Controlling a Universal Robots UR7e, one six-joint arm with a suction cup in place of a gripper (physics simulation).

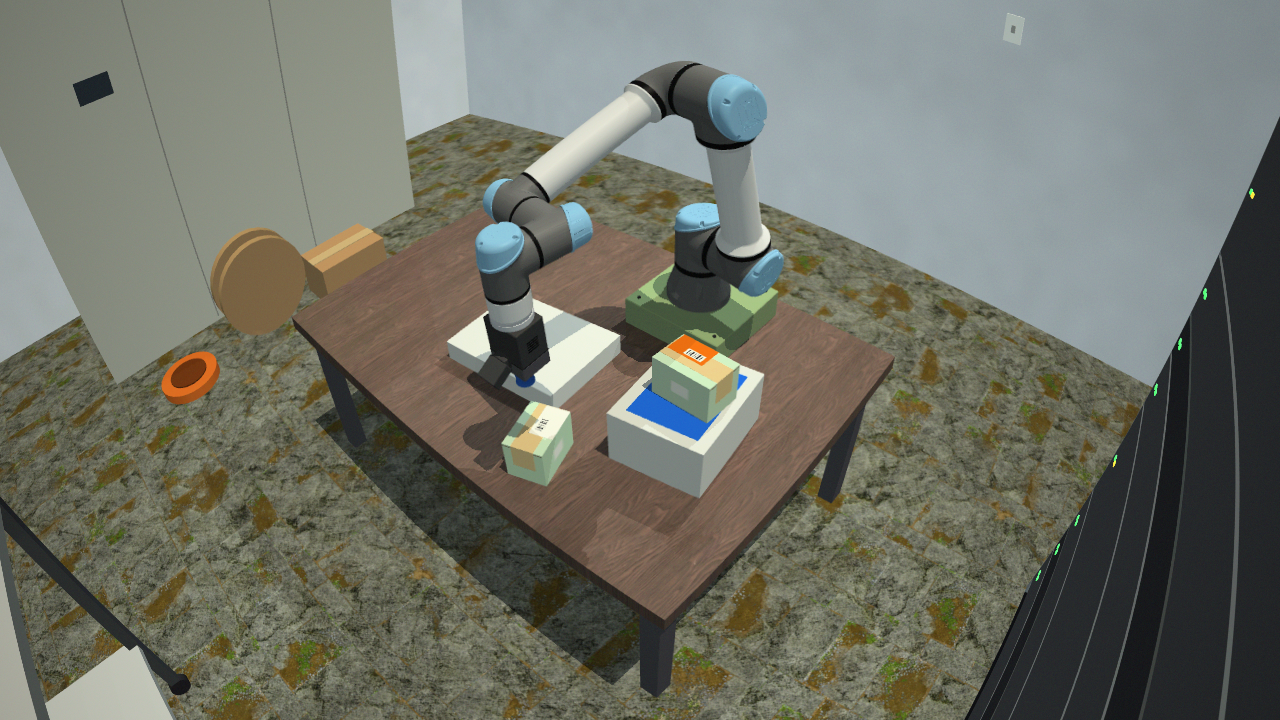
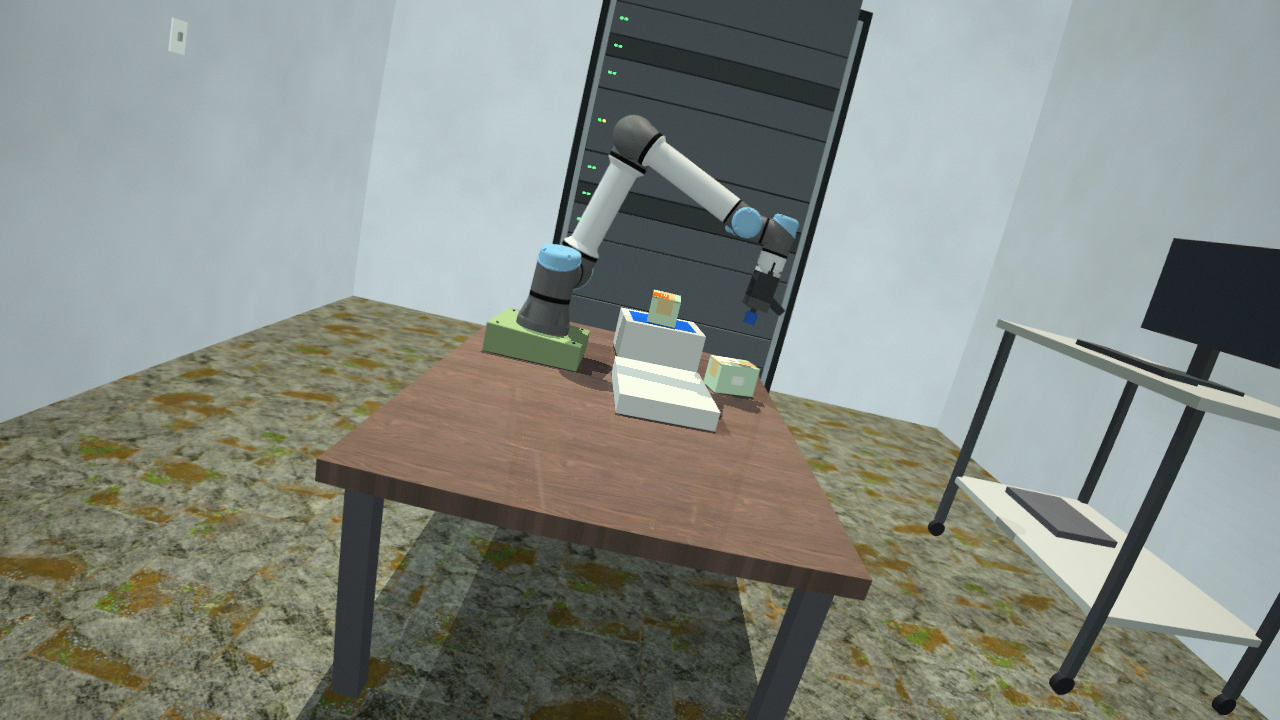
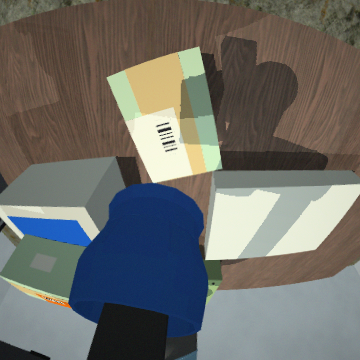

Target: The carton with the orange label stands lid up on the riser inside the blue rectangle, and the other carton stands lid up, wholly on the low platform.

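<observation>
The carton with the orange label (image 1: pixel 695 380) (image 2: pixel 664 308) (image 3: pixel 42 260) stands upright, label on top, on the riser (image 1: pixel 648 447) (image 2: pixel 657 346) (image 3: pixel 60 185), over the blue rectangle (image 1: pixel 666 416) (image 3: pixel 50 227). Blue shows beside it; its robot-side base edge is hidden. The other carton (image 1: pixel 538 443) (image 2: pixel 733 377) (image 3: pixel 165 110), with tape and a white barcode label on top, stands on the table beside the low platform (image 1: pixel 577 344) (image 2: pixel 666 405) (image 3: pixel 235 220). My blue suction cup (image 1: pixel 525 380) (image 2: pixel 750 317) (image 3: pixel 145 250) is off, with no carton attached, above the height of this carton's top and apart from it.
The wooden table (image 1: pixel 644 537) (image 2: pixel 554 465) (image 3: pixel 30 110) carries the green arm base (image 1: pixel 689 313) (image 2: pixel 537 344) behind the riser and platform. The riser stands beside the low platform. A dark rack (image 1: pixel 1163 537) (image 2: pixel 716 107) and a wheeled cart (image 2: pixel 1109 358) stand off the table.
</observation>
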